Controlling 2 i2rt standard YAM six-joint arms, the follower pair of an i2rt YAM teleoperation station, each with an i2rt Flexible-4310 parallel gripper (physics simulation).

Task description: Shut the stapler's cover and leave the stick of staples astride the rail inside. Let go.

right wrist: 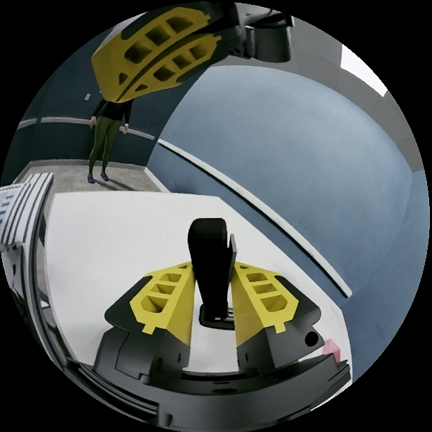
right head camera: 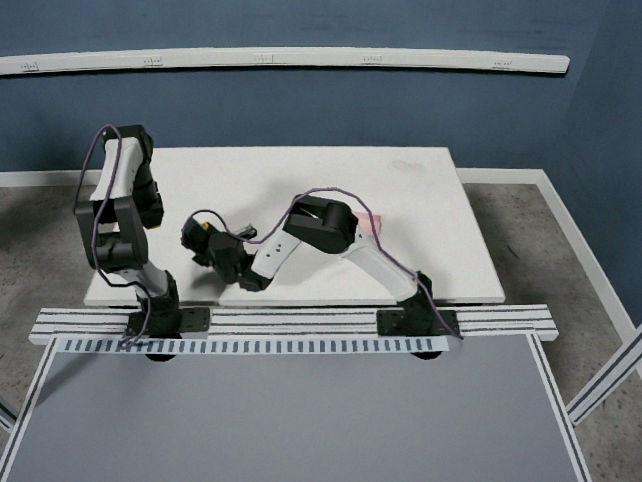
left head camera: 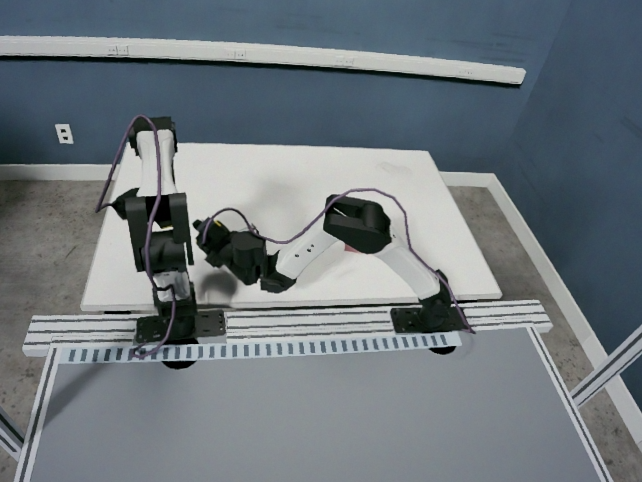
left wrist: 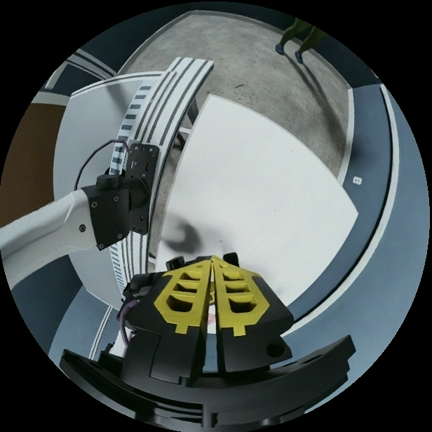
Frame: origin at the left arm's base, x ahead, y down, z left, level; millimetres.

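Seen in the pictures: left gripper, between the fingertips: (right head camera: 154,227) (left head camera: 166,227); left arm's base, origin of its link: (right head camera: 169,323) (left head camera: 181,328); right arm's base, origin of its link: (right head camera: 417,323) (left head camera: 429,320).
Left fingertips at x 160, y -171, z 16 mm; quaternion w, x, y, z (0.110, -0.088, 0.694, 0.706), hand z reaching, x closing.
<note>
Pixels of each thing's top centre, then the offset from my left fingertips to it. Level surfaces: height alone.
- black stapler, centre of its top: (right head camera: 240,231) dx +125, dy +148, dz -190 mm
- pink block, centre of its top: (right head camera: 361,229) dx +102, dy +148, dz -534 mm
- white table, height of its surface: dy +176 mm
The black stapler (right wrist: 207,245) (right head camera: 246,231) has its cover raised, tall and dark in the right wrist view, with a thin grey strip (right wrist: 233,250) close along its right side. Its base (right wrist: 216,321) shows low between the fingers. My right gripper (right wrist: 212,266) is shut on the stapler, one yellow finger against the cover and the other against the grey strip. My left gripper (right wrist: 112,101) is shut and empty, above the table and away from the stapler. I cannot make out the stick of staples.
A pink block (right head camera: 374,223) (right wrist: 331,348) lies on the white table (left head camera: 311,171) (right head camera: 311,166), partly behind my right arm in the head views. The right arm reaches across the table's front. A person (right wrist: 106,132) stands beyond the table.
</note>
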